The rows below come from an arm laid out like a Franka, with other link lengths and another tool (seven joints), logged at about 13 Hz.
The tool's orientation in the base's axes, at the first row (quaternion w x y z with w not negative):
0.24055 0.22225 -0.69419 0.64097
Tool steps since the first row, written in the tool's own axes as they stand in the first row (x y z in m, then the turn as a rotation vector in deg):
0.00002 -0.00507 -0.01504 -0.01 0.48 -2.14
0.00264 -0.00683 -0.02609 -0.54 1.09 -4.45
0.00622 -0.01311 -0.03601 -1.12 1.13 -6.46
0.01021 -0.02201 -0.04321 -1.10 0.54 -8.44
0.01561 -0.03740 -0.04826 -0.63 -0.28 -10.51
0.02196 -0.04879 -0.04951 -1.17 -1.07 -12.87
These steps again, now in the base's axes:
0.00385 0.01459 0.00492 -0.18 2.17 -0.25
0.00342 0.02546 0.00861 -0.03 4.52 -0.91
0.00497 0.03485 0.01637 0.50 6.53 -1.17
0.00768 0.04132 0.02626 0.94 8.46 -0.58
0.01318 0.04513 0.04196 1.18 10.45 0.49
0.01528 0.04547 0.05489 2.21 12.74 0.92

